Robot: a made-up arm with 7 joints. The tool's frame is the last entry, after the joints. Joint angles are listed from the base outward. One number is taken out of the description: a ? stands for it. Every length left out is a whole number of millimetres.
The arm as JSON. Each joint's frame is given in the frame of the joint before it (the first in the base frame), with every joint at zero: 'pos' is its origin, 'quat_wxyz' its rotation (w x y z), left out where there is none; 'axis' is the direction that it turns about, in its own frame. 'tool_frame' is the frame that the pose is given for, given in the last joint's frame.
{
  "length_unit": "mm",
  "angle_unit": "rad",
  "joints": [
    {
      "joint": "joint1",
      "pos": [
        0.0,
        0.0,
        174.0
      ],
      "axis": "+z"
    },
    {
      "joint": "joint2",
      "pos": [
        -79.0,
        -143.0,
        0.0
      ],
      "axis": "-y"
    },
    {
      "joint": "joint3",
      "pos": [
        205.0,
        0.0,
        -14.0
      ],
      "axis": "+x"
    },
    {
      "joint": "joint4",
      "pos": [
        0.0,
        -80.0,
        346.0
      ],
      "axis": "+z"
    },
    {
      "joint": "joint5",
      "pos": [
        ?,
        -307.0,
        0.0
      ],
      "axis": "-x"
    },
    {
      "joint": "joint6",
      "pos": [
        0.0,
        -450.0,
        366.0
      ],
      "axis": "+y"
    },
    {
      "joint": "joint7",
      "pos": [
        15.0,
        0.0,
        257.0
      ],
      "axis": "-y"
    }
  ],
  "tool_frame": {
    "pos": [
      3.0,
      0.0,
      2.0
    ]
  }
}
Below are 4 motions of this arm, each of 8 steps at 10 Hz.
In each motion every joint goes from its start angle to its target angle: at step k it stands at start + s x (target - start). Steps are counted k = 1, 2, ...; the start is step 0. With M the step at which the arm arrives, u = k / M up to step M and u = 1 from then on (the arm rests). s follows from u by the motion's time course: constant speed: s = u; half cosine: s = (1 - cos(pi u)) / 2; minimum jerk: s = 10 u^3 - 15 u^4 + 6 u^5.
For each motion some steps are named. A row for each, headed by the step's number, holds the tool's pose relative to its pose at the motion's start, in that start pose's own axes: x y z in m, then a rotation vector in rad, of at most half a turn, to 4 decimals.
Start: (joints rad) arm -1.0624 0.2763 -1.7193 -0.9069 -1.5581 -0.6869 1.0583
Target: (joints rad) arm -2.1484 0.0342 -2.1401 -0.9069 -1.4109 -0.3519 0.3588
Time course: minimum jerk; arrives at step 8
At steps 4, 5, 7, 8:
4: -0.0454 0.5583 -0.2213 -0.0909 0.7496 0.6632
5: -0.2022 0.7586 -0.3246 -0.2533 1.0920 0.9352
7: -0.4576 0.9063 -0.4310 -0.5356 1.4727 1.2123
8: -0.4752 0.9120 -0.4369 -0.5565 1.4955 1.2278

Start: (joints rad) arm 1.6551 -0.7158 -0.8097 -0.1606 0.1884 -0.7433 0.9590
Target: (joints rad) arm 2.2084 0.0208 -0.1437 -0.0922 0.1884 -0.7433 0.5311
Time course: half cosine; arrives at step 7
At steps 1, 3, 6, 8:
1: -0.0158 -0.0209 0.0409 -0.0173 -0.0143 -0.0197
3: -0.1932 -0.1527 0.2859 -0.0790 -0.1382 -0.1831
6: -0.6829 -0.3253 0.3942 0.0632 -0.4079 -0.4940
8: -0.7292 -0.3366 0.3789 0.0906 -0.4336 -0.5194

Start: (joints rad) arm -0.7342 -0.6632 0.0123 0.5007 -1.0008 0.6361 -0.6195
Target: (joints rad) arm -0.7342 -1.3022 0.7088 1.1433 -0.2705 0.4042 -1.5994
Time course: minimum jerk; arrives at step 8
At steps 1, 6, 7, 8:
1: 0.0048 -0.0105 0.0094 -0.0015 0.0224 0.0037
6: 0.3402 -0.4933 0.1836 -0.3100 0.8489 0.1738
7: 0.3611 -0.5268 0.1626 -0.3463 0.8840 0.1724
8: 0.3644 -0.5327 0.1580 -0.3526 0.8896 0.1715

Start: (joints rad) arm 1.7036 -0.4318 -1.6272 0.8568 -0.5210 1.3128 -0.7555
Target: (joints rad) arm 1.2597 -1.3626 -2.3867 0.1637 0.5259 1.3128 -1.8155
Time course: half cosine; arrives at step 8
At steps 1, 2, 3, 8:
1: -0.0246 0.0255 0.0181 0.0247 0.0667 -0.0374
2: -0.0919 0.1108 0.0730 0.0978 0.2502 -0.1498
3: -0.1775 0.2733 0.1571 0.2204 0.4994 -0.3321
8: -0.1281 1.1956 0.1999 1.0881 0.9274 -1.0064

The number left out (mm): -75.0
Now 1 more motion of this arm.
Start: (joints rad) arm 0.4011 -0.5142 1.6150 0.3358 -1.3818 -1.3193 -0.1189
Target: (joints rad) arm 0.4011 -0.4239 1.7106 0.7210 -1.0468 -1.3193 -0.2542
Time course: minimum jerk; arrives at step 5
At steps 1, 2, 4, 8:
1: 0.0228 0.0020 -0.0169 0.0014 0.0345 0.0157
2: 0.1185 0.0134 -0.1023 0.0130 0.1870 0.0892
4: 0.2937 0.0627 -0.3572 0.0755 0.5351 0.2872
8: 0.3054 0.0691 -0.3832 0.0838 0.5656 0.3070

